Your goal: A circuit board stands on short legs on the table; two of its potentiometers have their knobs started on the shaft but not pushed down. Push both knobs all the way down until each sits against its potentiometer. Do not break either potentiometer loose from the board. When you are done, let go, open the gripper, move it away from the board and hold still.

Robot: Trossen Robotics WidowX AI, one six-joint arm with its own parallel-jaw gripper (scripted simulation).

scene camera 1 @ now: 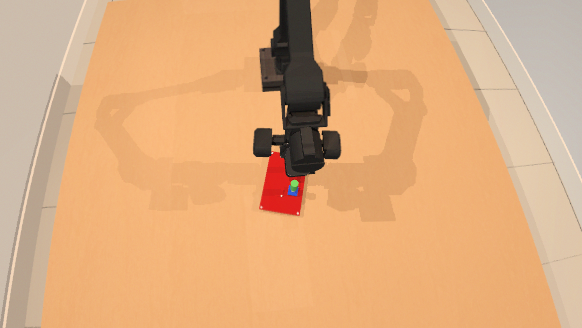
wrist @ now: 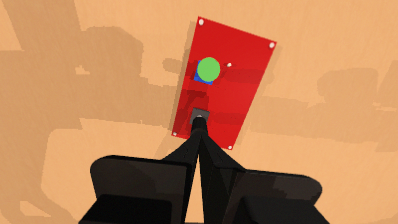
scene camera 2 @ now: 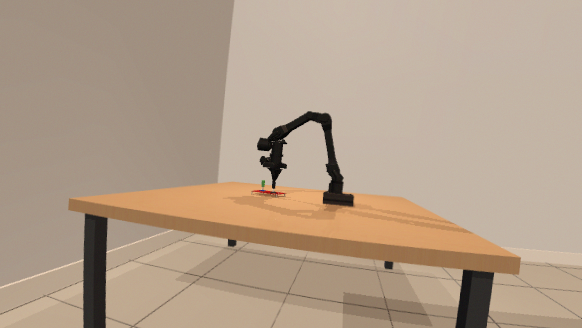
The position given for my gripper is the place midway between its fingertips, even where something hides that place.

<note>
I see my gripper (scene camera 1: 294, 160).
My gripper is seen too in the wrist view (wrist: 199, 135).
</note>
